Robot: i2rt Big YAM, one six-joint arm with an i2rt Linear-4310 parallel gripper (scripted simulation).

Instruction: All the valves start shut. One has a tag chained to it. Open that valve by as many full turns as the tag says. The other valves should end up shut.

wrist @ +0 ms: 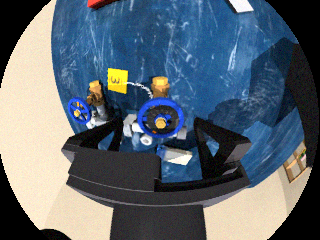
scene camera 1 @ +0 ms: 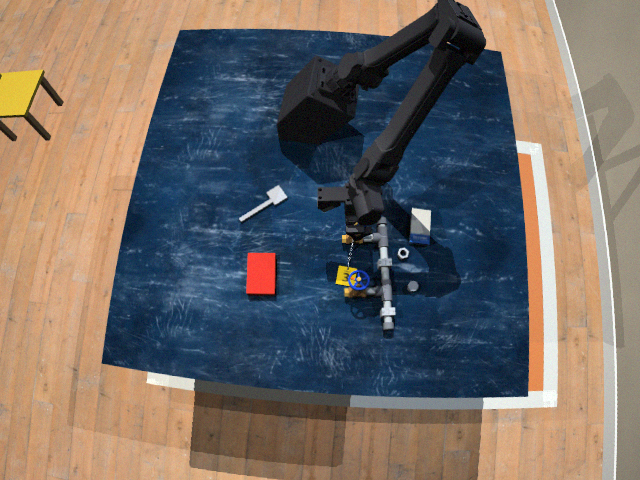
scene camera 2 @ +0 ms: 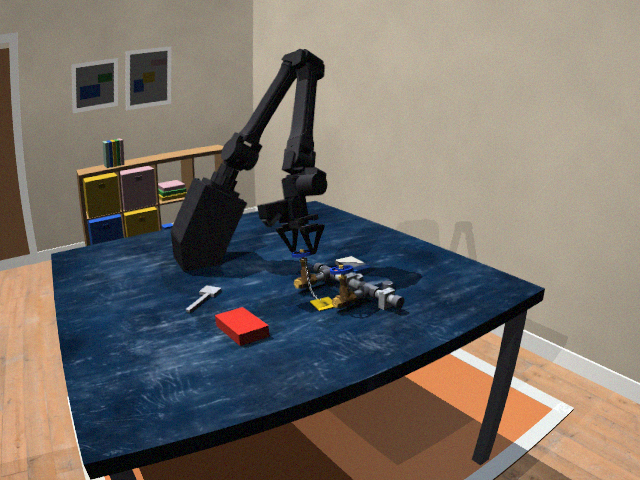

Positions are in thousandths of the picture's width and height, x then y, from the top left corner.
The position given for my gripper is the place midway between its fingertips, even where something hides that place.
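Observation:
Scene camera 2: my gripper (scene camera 2: 474, 528), a red block (scene camera 2: 376, 678). Scene camera 1: the red block (scene camera 1: 409, 559). Wrist view: my gripper (wrist: 495, 502).

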